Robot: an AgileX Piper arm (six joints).
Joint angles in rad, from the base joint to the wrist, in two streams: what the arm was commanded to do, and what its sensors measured. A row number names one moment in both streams.
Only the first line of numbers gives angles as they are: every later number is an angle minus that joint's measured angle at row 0.
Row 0, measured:
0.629 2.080 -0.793 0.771 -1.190 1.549
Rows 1 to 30, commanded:
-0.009 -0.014 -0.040 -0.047 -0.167 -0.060
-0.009 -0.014 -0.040 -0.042 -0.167 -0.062
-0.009 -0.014 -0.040 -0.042 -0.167 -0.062
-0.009 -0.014 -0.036 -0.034 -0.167 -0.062
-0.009 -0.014 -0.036 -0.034 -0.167 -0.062
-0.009 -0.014 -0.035 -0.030 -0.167 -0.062
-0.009 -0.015 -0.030 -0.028 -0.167 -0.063
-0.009 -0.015 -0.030 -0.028 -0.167 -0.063
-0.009 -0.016 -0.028 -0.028 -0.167 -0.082
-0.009 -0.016 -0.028 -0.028 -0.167 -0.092
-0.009 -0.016 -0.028 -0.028 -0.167 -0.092
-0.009 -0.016 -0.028 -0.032 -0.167 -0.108
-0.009 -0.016 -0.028 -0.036 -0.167 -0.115
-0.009 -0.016 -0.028 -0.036 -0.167 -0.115
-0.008 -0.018 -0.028 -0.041 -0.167 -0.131
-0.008 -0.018 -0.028 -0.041 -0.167 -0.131
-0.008 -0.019 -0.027 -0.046 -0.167 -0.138
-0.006 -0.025 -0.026 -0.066 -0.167 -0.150
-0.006 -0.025 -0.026 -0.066 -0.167 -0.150
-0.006 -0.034 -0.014 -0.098 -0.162 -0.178
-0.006 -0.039 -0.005 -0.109 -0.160 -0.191
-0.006 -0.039 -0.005 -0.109 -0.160 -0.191
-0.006 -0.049 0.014 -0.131 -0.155 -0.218
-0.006 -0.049 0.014 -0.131 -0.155 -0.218
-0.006 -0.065 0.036 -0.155 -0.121 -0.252
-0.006 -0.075 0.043 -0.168 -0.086 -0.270
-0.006 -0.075 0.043 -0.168 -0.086 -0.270
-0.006 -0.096 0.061 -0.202 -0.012 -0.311
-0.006 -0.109 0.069 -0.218 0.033 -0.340
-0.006 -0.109 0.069 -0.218 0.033 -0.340
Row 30, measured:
-0.002 -0.072 0.061 -0.170 0.020 -0.281
